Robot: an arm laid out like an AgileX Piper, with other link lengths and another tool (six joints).
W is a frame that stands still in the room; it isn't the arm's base.
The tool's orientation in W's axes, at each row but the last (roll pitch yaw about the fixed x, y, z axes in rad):
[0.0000 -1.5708 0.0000]
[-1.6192 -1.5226 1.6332]
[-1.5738 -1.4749 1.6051]
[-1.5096 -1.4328 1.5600]
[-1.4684 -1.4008 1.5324]
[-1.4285 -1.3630 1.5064]
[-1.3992 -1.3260 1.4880]
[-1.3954 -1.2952 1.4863]
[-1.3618 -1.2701 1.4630]
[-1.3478 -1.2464 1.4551]
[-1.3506 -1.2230 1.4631]
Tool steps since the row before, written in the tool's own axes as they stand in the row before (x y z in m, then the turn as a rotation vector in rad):
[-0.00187 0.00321 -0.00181 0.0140 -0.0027 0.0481]
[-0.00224 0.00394 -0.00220 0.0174 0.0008 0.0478]
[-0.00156 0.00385 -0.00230 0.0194 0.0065 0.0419]
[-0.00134 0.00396 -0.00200 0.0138 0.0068 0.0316]
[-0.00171 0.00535 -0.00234 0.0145 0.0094 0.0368]
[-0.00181 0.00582 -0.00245 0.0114 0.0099 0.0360]
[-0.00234 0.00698 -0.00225 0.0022 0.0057 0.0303]
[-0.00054 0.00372 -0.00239 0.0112 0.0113 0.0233]
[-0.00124 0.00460 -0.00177 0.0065 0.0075 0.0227]
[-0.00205 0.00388 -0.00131 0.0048 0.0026 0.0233]
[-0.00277 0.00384 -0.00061 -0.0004 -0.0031 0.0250]
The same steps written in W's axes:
[0.00181 0.00321 -0.00187 -0.0481 -0.0027 0.0140]
[0.00215 0.00386 -0.00242 -0.0479 0.0010 0.0172]
[0.00218 0.00375 -0.00192 -0.0421 0.0070 0.0187]
[0.00180 0.00383 -0.00189 -0.0319 0.0071 0.0130]
[0.00198 0.00512 -0.00263 -0.0372 0.0094 0.0133]
[0.00196 0.00549 -0.00303 -0.0365 0.0093 0.0102]
[0.00156 0.00637 -0.00403 -0.0306 0.0035 0.0020]
[0.00202 0.00362 -0.00163 -0.0240 0.0119 0.0089]
[0.00123 0.00417 -0.00263 -0.0231 0.0070 0.0054]
[0.00079 0.00314 -0.00324 -0.0233 0.0017 0.0054]
[0.00005 0.00271 -0.00393 -0.0245 -0.0055 0.0025]

